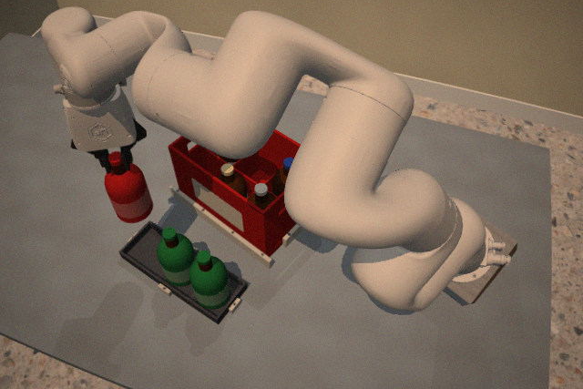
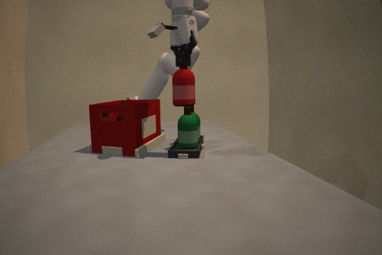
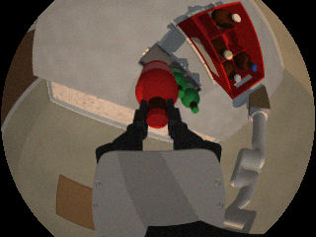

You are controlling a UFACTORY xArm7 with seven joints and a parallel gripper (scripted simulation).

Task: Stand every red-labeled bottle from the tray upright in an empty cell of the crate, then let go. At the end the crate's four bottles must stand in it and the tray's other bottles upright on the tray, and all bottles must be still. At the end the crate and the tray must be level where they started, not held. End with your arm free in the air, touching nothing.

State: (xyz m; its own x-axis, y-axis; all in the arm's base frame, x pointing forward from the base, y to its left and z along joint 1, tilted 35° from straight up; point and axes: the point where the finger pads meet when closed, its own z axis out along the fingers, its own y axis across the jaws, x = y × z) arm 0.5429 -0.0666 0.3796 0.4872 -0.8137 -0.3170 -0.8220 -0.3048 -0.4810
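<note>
The red-labeled bottle is 7 cm below my hand. Also, from my hand: tray: 30 cm below, 9 cm behind, 2 cm to the left; then crate: 23 cm below, 20 cm to the right, 15 cm behind.
</note>
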